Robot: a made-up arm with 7 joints.
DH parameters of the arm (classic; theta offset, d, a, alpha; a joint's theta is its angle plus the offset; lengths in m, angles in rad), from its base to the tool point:
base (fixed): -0.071 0 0 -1.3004
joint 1: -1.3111 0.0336 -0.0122 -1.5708
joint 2: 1.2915 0 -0.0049 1.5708
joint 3: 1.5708 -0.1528 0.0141 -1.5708
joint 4: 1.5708 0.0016 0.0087 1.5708
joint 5: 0 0.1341 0 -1.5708
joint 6: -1.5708 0 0.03 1.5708
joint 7: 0 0 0 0
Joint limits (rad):
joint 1: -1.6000..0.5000
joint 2: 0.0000..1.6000
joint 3: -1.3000..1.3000
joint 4: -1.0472..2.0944
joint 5: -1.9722..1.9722
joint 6: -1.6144..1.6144
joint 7: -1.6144..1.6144
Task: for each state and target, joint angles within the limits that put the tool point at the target. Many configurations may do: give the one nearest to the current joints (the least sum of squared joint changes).
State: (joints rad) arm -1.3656 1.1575 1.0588 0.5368 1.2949 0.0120 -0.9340
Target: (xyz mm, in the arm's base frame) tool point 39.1 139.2 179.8
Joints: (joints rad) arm -1.3138 1.3820 0.7055 -0.3095 1.2828 -0.0920 -0.9340
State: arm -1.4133 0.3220 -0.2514 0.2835 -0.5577 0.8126 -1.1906
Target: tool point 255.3 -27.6 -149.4
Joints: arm -0.9557 0.1626 -0.4071 0.6554 -0.5496 0.8203 -1.1906
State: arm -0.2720 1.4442 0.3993 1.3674 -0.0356 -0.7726 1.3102
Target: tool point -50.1 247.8 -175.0
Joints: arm 0.5000 0.8289 0.1721 0.9395 0.0251 -1.3424 1.3102
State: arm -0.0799 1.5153 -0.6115 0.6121 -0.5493 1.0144 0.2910
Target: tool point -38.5 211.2 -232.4
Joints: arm 0.1789 0.9649 -0.8093 0.6746 -0.5740 0.9502 0.2910
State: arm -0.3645 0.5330 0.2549 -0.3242 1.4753 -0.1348 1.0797
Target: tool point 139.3 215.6 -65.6
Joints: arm -0.1364 0.6631 0.6878 -0.0686 1.4776 -0.0577 1.0797
